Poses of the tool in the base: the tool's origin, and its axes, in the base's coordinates. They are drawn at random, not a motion.
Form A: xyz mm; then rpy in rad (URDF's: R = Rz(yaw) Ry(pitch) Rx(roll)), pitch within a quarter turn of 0, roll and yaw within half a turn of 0.
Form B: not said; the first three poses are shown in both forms.
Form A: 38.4 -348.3 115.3 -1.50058 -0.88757 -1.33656
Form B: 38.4 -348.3 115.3 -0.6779 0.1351 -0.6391 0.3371
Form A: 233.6 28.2 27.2 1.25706 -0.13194 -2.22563
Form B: 233.6 28.2 27.2 0.2116 -0.5498 -0.7068 0.3916
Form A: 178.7 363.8 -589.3 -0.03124 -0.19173 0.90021
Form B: 178.7 363.8 -589.3 0.0276 -0.0929 0.4317 0.8968
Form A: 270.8 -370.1 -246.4 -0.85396 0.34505 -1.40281
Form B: 270.8 -370.1 -246.4 -0.2108 0.3826 -0.5243 0.7309
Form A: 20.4 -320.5 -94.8 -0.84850 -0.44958 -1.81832
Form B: 20.4 -320.5 -94.8 -0.4068 0.1918 -0.7573 0.4735
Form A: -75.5 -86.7 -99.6 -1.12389 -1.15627 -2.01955
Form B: -75.5 -86.7 -99.6 -0.6290 0.1318 -0.7550 0.1305
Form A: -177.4 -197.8 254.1 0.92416 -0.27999 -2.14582
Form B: -177.4 -197.8 254.1 0.1011 -0.4475 -0.7491 0.4780
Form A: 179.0 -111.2 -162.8 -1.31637 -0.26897 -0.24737
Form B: 179.0 -111.2 -162.8 -0.6146 -0.0305 -0.1781 0.7679
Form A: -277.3 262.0 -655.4 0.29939 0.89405 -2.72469
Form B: -277.3 262.0 -655.4 0.4460 -0.0431 -0.8857 0.1214
